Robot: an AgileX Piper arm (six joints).
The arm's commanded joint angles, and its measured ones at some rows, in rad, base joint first. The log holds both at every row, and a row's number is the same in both.
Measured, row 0:
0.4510 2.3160 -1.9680 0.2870 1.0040 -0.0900
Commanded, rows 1 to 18:
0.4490 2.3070 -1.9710 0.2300 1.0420 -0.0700
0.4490 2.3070 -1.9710 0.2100 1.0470 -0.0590
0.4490 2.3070 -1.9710 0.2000 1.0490 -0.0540
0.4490 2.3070 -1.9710 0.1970 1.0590 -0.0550
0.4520 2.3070 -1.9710 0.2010 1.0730 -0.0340
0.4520 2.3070 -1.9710 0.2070 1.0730 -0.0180
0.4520 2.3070 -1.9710 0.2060 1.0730 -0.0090
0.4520 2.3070 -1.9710 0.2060 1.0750 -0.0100
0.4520 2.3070 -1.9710 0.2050 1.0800 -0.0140
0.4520 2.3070 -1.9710 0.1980 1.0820 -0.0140
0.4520 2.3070 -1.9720 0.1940 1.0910 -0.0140
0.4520 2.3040 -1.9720 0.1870 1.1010 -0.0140
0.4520 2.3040 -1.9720 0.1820 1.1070 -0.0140
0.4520 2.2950 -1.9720 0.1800 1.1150 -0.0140
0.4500 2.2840 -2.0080 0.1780 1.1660 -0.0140
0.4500 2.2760 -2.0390 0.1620 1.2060 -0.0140
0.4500 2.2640 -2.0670 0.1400 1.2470 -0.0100
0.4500 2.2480 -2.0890 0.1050 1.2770 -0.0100
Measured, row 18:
0.4510 2.2780 -2.0600 0.1490 1.2030 -0.0120
